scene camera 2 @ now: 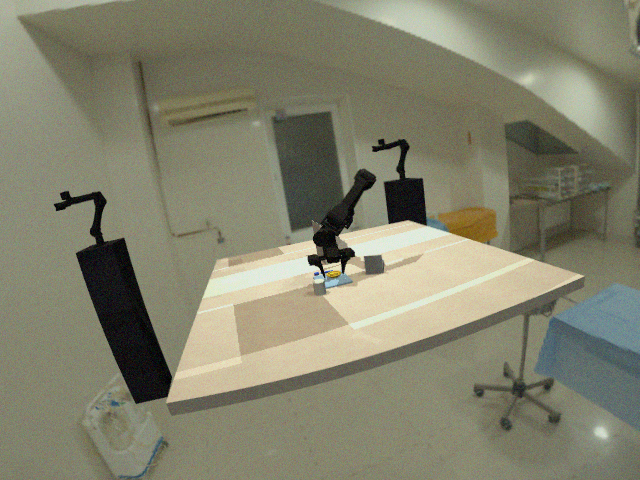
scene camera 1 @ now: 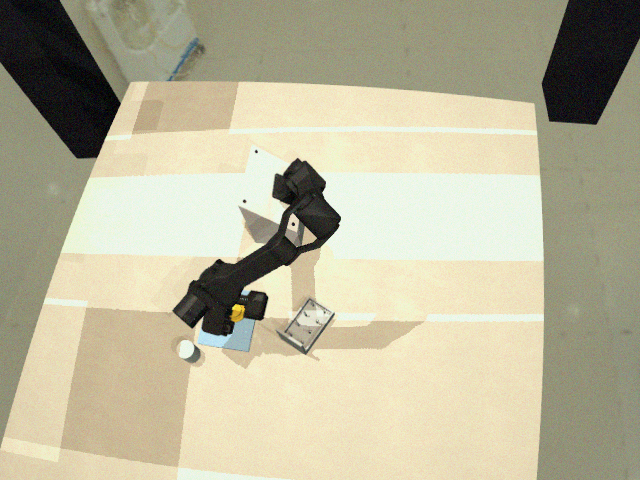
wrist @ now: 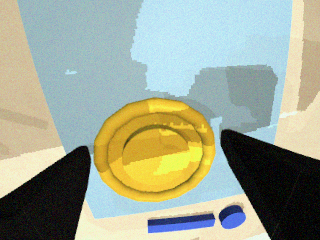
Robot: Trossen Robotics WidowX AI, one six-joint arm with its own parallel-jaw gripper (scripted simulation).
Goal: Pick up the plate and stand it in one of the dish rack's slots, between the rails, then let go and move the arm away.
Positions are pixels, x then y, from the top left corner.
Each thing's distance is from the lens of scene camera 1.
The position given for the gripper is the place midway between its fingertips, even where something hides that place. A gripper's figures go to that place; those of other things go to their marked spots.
gripper (scene camera 1: 234, 311): 128 cm
dish rack (scene camera 1: 306, 326): 123 cm
light blue mat (scene camera 1: 240, 339): 126 cm
